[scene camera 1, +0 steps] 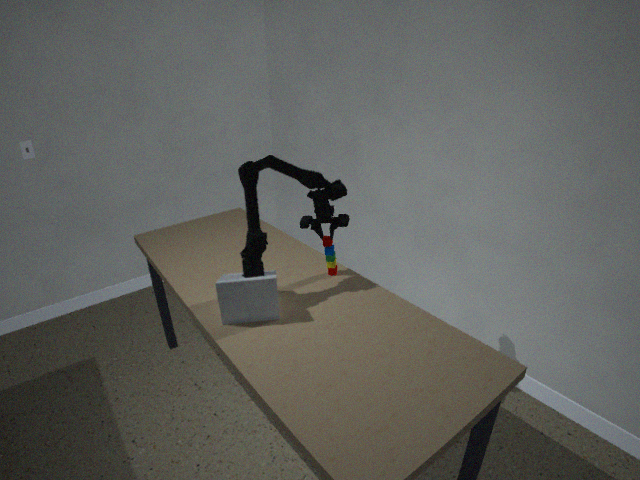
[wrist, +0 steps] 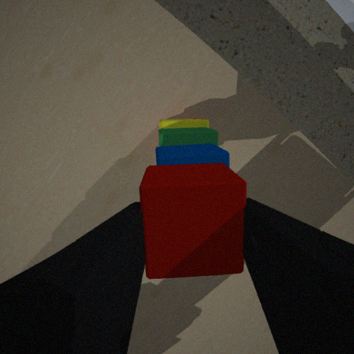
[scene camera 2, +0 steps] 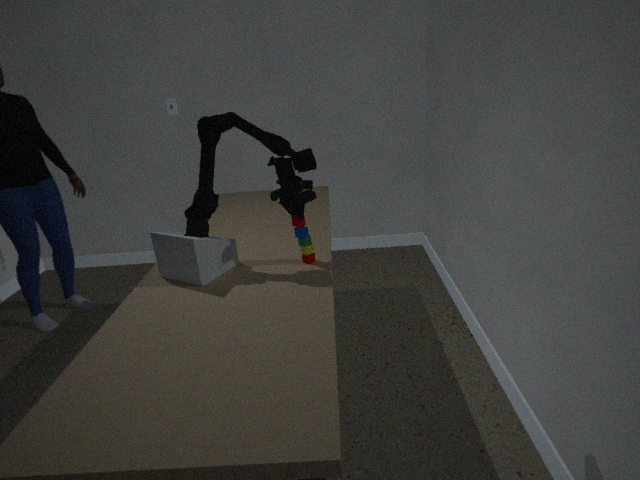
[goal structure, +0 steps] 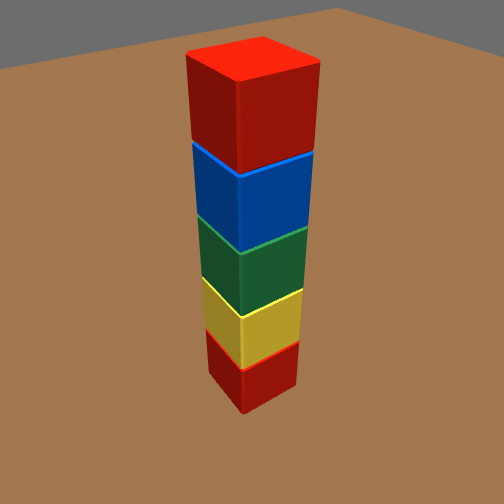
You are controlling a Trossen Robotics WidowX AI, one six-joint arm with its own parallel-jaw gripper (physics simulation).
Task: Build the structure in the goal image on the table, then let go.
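Frame: origin at the arm's base, x ahead, y left, z up, level; millimetres.
Seen in the pictures: gripper, between the fingertips: (scene camera 1: 327,239) (scene camera 2: 299,219); arm's base, origin of its link: (scene camera 1: 253,275) (scene camera 2: 196,236).
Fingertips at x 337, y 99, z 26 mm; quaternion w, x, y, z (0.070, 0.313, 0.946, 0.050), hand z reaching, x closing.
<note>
Pixels of each thing's top centre, then the offset from my fingertips to it. Level surfaces: height alone.
- upper red cube, centre of its top: (scene camera 2: 298,215) (scene camera 1: 327,237) dx -2, dy -2, dz +13 mm
- blue cube, centre of its top: (scene camera 2: 301,227) (scene camera 1: 329,246) dx +6, dy -4, dz -28 mm
- green cube, centre of its top: (scene camera 2: 304,235) (scene camera 1: 330,252) dx +13, dy +1, dz -61 mm
- yellow cube, centre of its top: (scene camera 2: 306,244) (scene camera 1: 331,259) dx +18, dy +4, dz -94 mm
- lower red cube, centre of its top: (scene camera 2: 308,253) (scene camera 1: 332,266) dx +21, dy +0, dz -126 mm
- wooden table, height of its surface: dz -159 mm
My gripper (scene camera 1: 327,238) (scene camera 2: 298,218) (wrist: 191,211) is shut on an upper red cube (scene camera 1: 327,241) (scene camera 2: 298,221) (wrist: 194,230). It holds this cube directly over a blue cube (scene camera 1: 329,250) (scene camera 2: 301,231) (wrist: 192,154), at the top of a column. The two look in contact or nearly so. Below the blue cube come a green cube (scene camera 1: 330,258) (scene camera 2: 305,241) (wrist: 188,137), a yellow cube (scene camera 1: 331,265) (scene camera 2: 307,250) (wrist: 184,124) and a lower red cube (scene camera 1: 332,271) (scene camera 2: 308,259) on the table. The column looks slightly stepped. The lower red cube is mostly hidden in the wrist view.
The wooden table (scene camera 1: 361,372) (scene camera 2: 206,387) has its far long edge close behind the column. The arm stands on a light grey box (scene camera 1: 248,302) (scene camera 2: 178,258). A person (scene camera 2: 23,144) stands beside the table at the left in scene camera 2.
</note>
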